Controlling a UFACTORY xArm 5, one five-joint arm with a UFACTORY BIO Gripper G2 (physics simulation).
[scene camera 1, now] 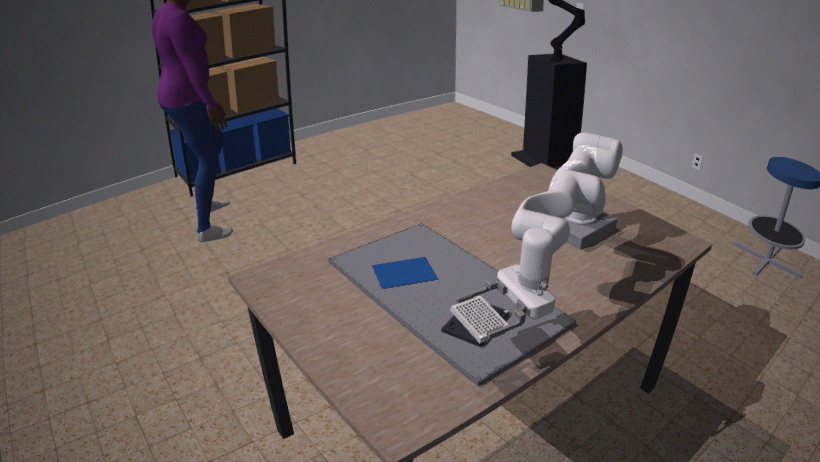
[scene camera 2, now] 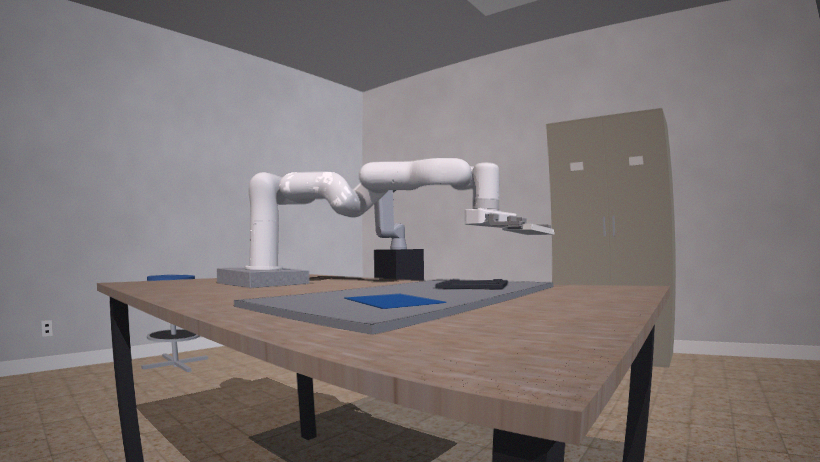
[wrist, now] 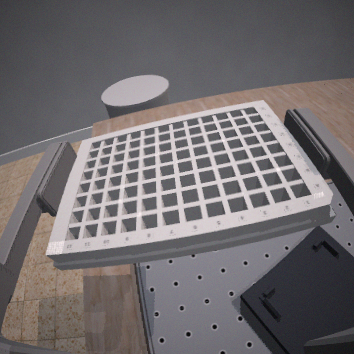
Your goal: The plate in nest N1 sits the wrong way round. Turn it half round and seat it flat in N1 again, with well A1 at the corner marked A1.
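My gripper (scene camera 1: 477,317) (scene camera 2: 527,227) (wrist: 184,162) is shut on the white well plate (scene camera 1: 479,317) (scene camera 2: 530,230) (wrist: 190,176), with a finger at each short end. The plate is held wells up. In the wrist view, small numbers run along its near long edge, with the high ones at the left and the low ones at the right. The black nest (scene camera 1: 456,331) (scene camera 2: 471,284) (wrist: 307,292) lies on the grey board, well below the plate and apart from it. In the wrist view it shows at the lower right, skewed to the plate. The nest's A1 mark does not show.
The perforated grey board (scene camera 1: 395,246) (scene camera 2: 298,307) (wrist: 192,320) lies on the wooden table (scene camera 1: 344,344) (scene camera 2: 487,355). A flat blue rectangle (scene camera 1: 404,272) (scene camera 2: 395,300) lies on the board. A person (scene camera 1: 180,63) stands beyond the table. A pale round-topped thing (wrist: 135,91) shows behind the plate.
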